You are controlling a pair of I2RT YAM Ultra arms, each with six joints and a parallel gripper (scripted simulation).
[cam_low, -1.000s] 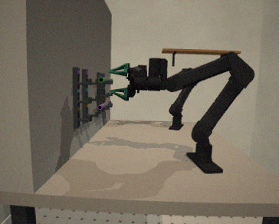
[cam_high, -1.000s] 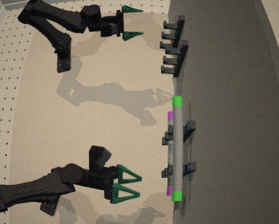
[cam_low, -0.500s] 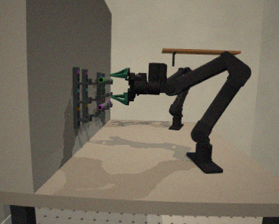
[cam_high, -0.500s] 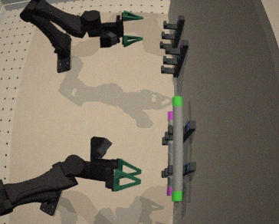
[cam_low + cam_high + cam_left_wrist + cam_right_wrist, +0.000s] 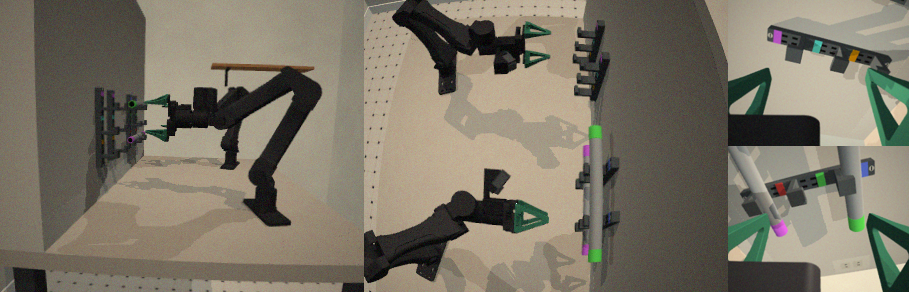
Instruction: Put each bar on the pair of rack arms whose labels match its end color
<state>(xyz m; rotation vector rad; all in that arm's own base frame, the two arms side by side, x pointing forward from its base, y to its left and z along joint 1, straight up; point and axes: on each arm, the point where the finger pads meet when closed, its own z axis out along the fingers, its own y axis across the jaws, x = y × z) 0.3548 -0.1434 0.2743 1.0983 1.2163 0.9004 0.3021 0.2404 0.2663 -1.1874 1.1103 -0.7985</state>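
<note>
Right now the green-ended bar is 110 mm ahead of my right hand, 50 mm above it and 40 mm to the left of it. The rest, counted from my right hand: magenta-ended bar: 120 mm ahead, 100 mm below, 60 mm to the left; dark wall: 240 mm to the left, 220 mm ahead, 160 mm above.
</note>
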